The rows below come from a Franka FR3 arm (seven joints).
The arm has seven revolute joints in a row. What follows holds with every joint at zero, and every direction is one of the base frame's. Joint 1 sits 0.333 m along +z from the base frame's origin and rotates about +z. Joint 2 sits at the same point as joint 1 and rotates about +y. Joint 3 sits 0.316 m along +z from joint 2 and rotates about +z. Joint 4 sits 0.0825 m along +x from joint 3 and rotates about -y. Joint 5 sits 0.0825 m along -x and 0.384 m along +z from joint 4 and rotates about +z. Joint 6 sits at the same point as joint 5 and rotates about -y. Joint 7 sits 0.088 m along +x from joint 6 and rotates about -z. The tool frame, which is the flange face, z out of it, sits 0.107 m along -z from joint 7; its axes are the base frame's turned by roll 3.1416, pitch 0 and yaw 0 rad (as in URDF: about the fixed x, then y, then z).
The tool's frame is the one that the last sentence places.
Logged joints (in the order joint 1, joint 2, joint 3, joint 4, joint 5, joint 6, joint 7), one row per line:
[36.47 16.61 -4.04 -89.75 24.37 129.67 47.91]
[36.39 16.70 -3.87 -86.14 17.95 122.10 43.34]
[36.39 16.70 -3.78 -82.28 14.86 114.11 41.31]
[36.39 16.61 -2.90 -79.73 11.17 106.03 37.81]
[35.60 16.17 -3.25 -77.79 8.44 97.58 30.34]
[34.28 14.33 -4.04 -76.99 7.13 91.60 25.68]
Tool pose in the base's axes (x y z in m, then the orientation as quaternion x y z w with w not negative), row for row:
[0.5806 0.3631 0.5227 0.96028 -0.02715 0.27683 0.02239]
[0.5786 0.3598 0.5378 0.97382 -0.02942 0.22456 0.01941]
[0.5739 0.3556 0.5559 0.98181 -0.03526 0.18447 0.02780]
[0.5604 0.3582 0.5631 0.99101 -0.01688 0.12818 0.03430]
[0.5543 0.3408 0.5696 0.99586 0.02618 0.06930 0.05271]
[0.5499 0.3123 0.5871 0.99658 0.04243 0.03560 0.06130]
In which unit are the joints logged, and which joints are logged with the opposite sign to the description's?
The joints are logged in degrees. Opposite sign: joint 5.
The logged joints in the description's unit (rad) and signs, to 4 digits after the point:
[0.6365 0.2899 -0.0705 -1.5664 -0.4253 2.2632 0.8362]
[0.6351 0.2915 -0.0675 -1.5034 -0.3133 2.1310 0.7564]
[0.6351 0.2915 -0.0660 -1.4361 -0.2594 1.9916 0.7210]
[0.6351 0.2899 -0.0506 -1.3916 -0.1950 1.8506 0.6599]
[0.6213 0.2822 -0.0567 -1.3577 -0.1473 1.7031 0.5295]
[0.5983 0.2501 -0.0705 -1.3437 -0.1244 1.5987 0.4482]

